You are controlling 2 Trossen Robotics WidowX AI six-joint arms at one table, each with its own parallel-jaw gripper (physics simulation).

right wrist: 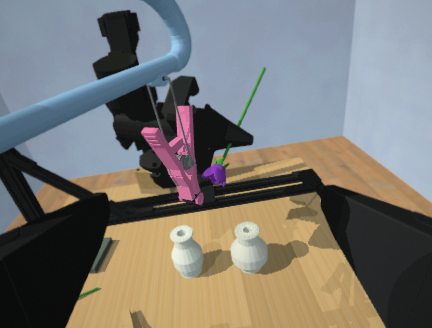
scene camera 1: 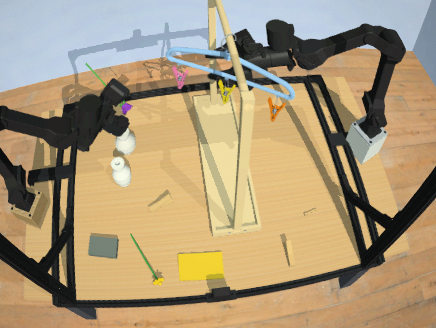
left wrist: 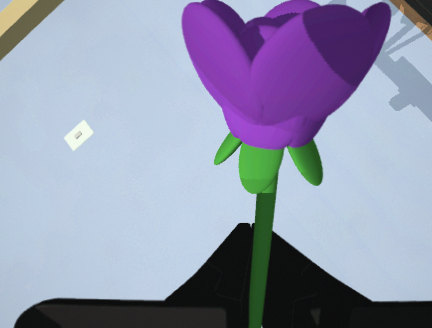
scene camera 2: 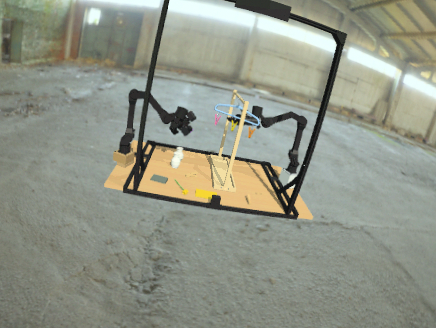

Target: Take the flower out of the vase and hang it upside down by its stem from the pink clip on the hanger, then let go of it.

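Pixels of known places: left gripper, between the fingertips: [right wrist: 253,140] [left wrist: 250,234] [scene camera 2: 187,122]; right gripper, between the fingertips: [right wrist: 217,199] [scene camera 1: 206,65] [scene camera 2: 227,118]; left arm's base, origin of its link: [scene camera 1: 25,201] [scene camera 2: 124,151]; right arm's base, origin of its link: [scene camera 1: 370,128] [scene camera 2: 291,171].
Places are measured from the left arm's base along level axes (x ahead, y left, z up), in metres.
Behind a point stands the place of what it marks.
My left gripper [scene camera 1: 120,103] [left wrist: 250,234] @[x 0.262, y 0.333, z 0.195 m] [right wrist: 253,140] @[x 0.262, y 0.333, z 0.195 m] is shut on the green stem of the purple flower [scene camera 1: 126,108] @[x 0.312, y 0.277, z 0.175 m] [left wrist: 280,81] @[x 0.305, y 0.272, z 0.169 m] [right wrist: 215,174] @[x 0.319, y 0.291, z 0.173 m], just behind its head. The flower is tilted with its head down and its stem pointing up and away, above the two white vases [scene camera 1: 125,141] @[x 0.265, y 0.295, z -0.011 m] [scene camera 1: 121,171] @[x 0.297, y 0.184, z 0.000 m] [right wrist: 186,247] @[x 0.297, y 0.207, z 0.001 m] [right wrist: 248,247] @[x 0.272, y 0.314, z -0.009 m]. The pink clip [scene camera 1: 179,77] @[x 0.458, y 0.316, z 0.277 m] [scene camera 2: 217,119] @[x 0.464, y 0.314, z 0.276 m] [right wrist: 182,156] @[x 0.461, y 0.322, z 0.277 m] hangs from the left end of the blue hanger [scene camera 1: 197,52] @[x 0.511, y 0.300, z 0.383 m] [right wrist: 117,81] @[x 0.494, y 0.315, z 0.333 m], to the right of the flower in scene camera 1. My right gripper [scene camera 1: 213,66] @[x 0.514, y 0.360, z 0.286 m] is open beside the hanger, facing the pink clip.
The hanger hangs on a tall wooden stand [scene camera 1: 243,130] @[x 0.648, y 0.104, z 0.384 m] and also carries a yellow clip [scene camera 1: 225,91] @[x 0.576, y 0.294, z 0.274 m] and an orange clip [scene camera 1: 275,109] @[x 0.696, y 0.271, z 0.268 m]. A yellow flower [scene camera 1: 158,280] @[x 0.483, y -0.093, z -0.048 m], a yellow card [scene camera 1: 200,265] @[x 0.578, y -0.013, z -0.071 m], a grey block [scene camera 1: 103,246] @[x 0.295, y -0.038, z -0.062 m] and wooden blocks [scene camera 1: 159,201] @[x 0.420, y 0.145, z -0.055 m] [scene camera 1: 289,252] @[x 0.808, y 0.068, z -0.056 m] lie on the table.
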